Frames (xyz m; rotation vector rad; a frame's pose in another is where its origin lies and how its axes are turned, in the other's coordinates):
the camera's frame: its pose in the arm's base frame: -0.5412 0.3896 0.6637 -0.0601 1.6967 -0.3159
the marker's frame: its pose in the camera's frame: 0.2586 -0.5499 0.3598 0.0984 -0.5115 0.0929
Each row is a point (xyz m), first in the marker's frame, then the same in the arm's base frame.
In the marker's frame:
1: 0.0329 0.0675 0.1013
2: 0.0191 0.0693 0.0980
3: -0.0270 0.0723 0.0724
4: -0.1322 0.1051 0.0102
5: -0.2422 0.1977 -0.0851
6: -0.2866 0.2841 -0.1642
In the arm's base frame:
1: -0.1880 -0.2154 0.5062
2: -0.1955 -0.2102 0.5172
3: -0.2345 -0.1934 0.5486
4: -0.3210 -0.1294 0.6153
5: -0.4256 -0.0016 0.6649
6: -0.4936 0.1036 0.6622

